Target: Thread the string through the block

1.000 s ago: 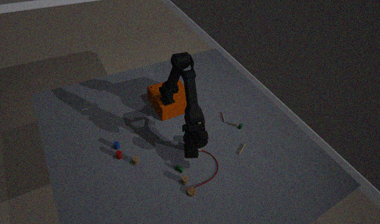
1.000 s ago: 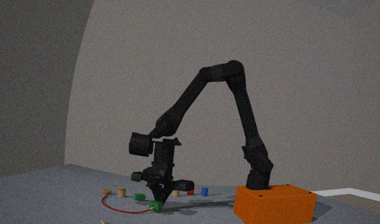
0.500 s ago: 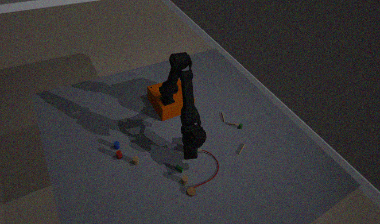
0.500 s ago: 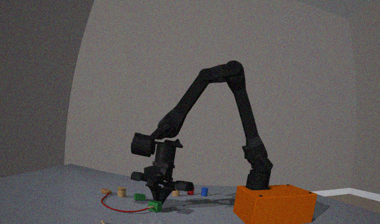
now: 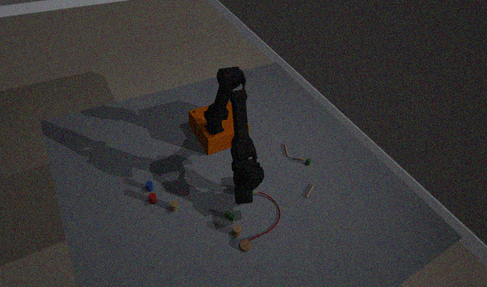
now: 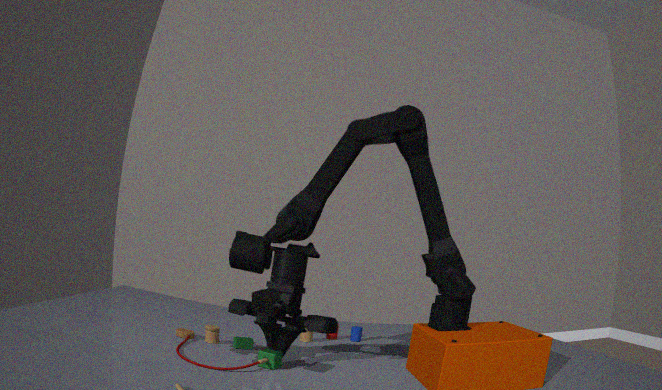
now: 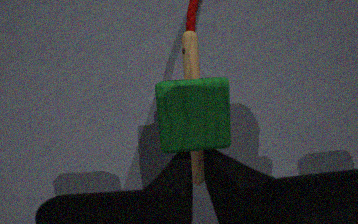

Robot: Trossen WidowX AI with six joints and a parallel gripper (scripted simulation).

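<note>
The thin wooden stick is 4 cm to the left of my gripper tip, 2 cm ahead of it and 1 cm above it. The rest, counted from my gripper tip: loose stick (27 cm to the left, 11 cm ahead); then round wooden button (19 cm ahead, 11 cm to the right); then red piece (31 cm to the right, 14 cm behind, 1 cm above).
</note>
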